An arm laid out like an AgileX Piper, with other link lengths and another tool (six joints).
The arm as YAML. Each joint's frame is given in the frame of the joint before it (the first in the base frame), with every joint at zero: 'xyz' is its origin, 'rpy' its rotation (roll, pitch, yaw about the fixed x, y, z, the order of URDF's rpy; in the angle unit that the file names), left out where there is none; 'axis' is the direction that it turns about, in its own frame. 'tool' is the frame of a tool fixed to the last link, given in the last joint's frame.
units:
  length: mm
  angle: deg
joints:
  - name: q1
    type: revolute
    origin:
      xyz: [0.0, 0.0, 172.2]
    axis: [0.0, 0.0, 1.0]
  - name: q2
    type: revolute
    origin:
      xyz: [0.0, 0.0, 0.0]
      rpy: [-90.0, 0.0, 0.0]
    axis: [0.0, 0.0, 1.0]
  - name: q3
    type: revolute
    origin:
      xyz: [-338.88, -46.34, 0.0]
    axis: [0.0, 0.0, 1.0]
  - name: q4
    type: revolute
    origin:
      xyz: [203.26, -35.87, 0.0]
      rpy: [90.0, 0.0, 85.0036]
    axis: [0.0, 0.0, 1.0]
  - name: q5
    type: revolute
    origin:
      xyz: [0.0, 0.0, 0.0]
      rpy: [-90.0, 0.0, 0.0]
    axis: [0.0, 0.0, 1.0]
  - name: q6
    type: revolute
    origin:
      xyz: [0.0, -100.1, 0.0]
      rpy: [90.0, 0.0, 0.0]
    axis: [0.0, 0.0, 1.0]
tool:
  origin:
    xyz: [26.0, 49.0, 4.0]
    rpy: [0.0, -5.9, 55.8]
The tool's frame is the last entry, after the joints.
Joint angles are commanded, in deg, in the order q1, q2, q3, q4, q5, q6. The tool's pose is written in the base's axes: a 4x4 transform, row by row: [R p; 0 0 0 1], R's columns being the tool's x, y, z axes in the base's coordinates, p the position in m. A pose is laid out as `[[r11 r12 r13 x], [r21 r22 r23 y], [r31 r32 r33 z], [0 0 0 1]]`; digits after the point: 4 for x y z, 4 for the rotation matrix.
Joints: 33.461, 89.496, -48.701, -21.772, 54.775, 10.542
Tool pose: [[-0.8901 0.3596 0.2801 0.1553], [0.2863 0.9192 -0.2704 0.1195], [-0.3547 -0.1605 -0.9211 0.2915], [0 0 0 1]]
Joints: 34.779, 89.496, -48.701, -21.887, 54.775, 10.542
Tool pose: [[-0.8964 0.3374 0.2874 0.1527], [0.2642 0.9274 -0.2647 0.1229], [-0.3559 -0.1614 -0.9205 0.2914], [0 0 0 1]]
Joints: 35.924, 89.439, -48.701, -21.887, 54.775, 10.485
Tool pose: [[-0.9015 0.3180 0.2934 0.1501], [0.2455 0.9343 -0.2583 0.1258], [-0.3563 -0.1608 -0.9204 0.2916], [0 0 0 1]]
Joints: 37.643, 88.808, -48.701, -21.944, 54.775, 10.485
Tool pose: [[-0.9053 0.2907 0.3097 0.1452], [0.2200 0.9446 -0.2436 0.1293], [-0.3633 -0.1524 -0.9191 0.2938], [0 0 0 1]]
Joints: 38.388, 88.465, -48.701, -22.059, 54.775, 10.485
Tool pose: [[-0.9062 0.2782 0.3183 0.1431], [0.2081 0.9490 -0.2370 0.1306], [-0.3680 -0.1485 -0.9179 0.2949], [0 0 0 1]]
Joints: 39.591, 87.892, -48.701, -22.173, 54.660, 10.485
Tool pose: [[-0.9071 0.2580 0.3327 0.1396], [0.1899 0.9560 -0.2236 0.1327], [-0.3758 -0.1396 -0.9161 0.2968], [0 0 0 1]]
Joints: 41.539, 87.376, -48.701, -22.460, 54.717, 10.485
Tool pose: [[-0.9100 0.2242 0.3488 0.1344], [0.1575 0.9651 -0.2094 0.1362], [-0.3836 -0.1356 -0.9135 0.2985], [0 0 0 1]]
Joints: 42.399, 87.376, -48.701, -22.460, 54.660, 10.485
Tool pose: [[-0.9121 0.2094 0.3525 0.1324], [0.1438 0.9685 -0.2033 0.1382], [-0.3840 -0.1347 -0.9135 0.2984], [0 0 0 1]]
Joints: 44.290, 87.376, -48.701, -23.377, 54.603, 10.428
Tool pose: [[-0.9137 0.1688 0.3698 0.1290], [0.1008 0.9754 -0.1961 0.1413], [-0.3938 -0.1419 -0.9082 0.2983], [0 0 0 1]]
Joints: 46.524, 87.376, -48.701, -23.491, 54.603, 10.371
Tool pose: [[-0.9166 0.1288 0.3784 0.1235], [0.0627 0.9813 -0.1820 0.1460], [-0.3948 -0.1431 -0.9076 0.2983], [0 0 0 1]]
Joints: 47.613, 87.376, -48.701, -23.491, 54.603, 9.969
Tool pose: [[-0.9184 0.1034 0.3819 0.1206], [0.0384 0.9840 -0.1741 0.1479], [-0.3938 -0.1452 -0.9077 0.2983], [0 0 0 1]]
